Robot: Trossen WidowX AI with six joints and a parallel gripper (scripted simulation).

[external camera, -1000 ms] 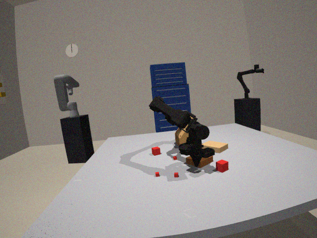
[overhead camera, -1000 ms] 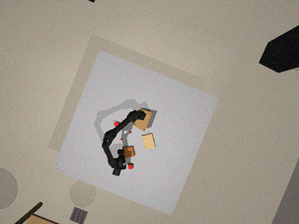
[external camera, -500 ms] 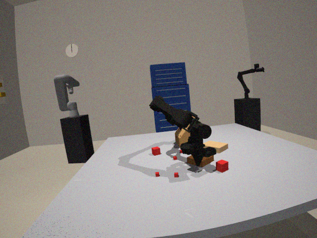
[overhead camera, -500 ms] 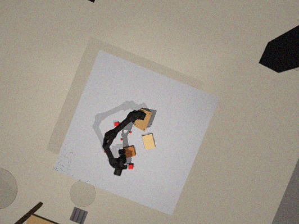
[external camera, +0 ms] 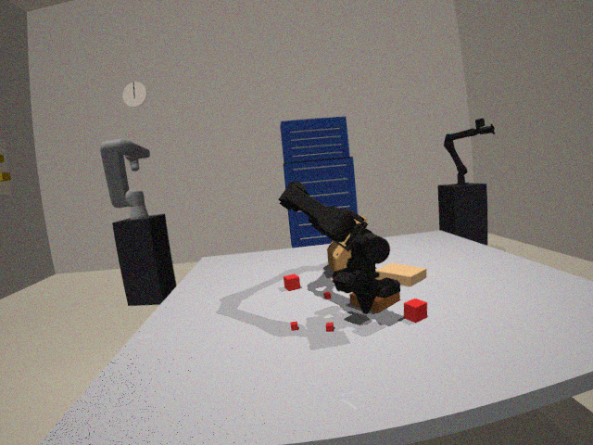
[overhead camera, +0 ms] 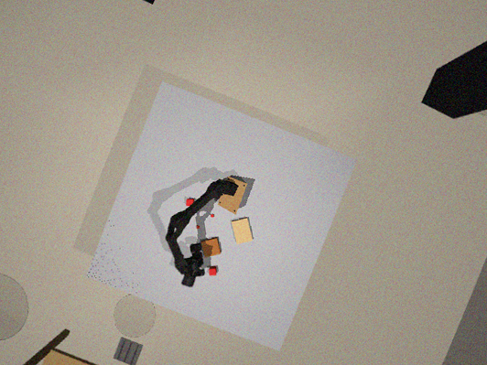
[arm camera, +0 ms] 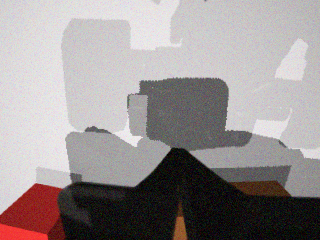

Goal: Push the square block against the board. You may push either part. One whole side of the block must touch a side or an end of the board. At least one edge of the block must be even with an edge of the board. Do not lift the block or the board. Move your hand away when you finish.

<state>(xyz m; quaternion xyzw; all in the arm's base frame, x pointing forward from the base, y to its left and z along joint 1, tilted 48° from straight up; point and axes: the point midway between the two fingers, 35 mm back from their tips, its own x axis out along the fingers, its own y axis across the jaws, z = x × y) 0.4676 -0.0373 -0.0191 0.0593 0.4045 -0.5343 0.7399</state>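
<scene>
Right now my gripper tip is 80 mm past the square block, 40 mm to the right of it and 10 mm below it. Also, from my gripper tip: board 250 mm behind, 170 mm to the left, 10 mm above.
</scene>
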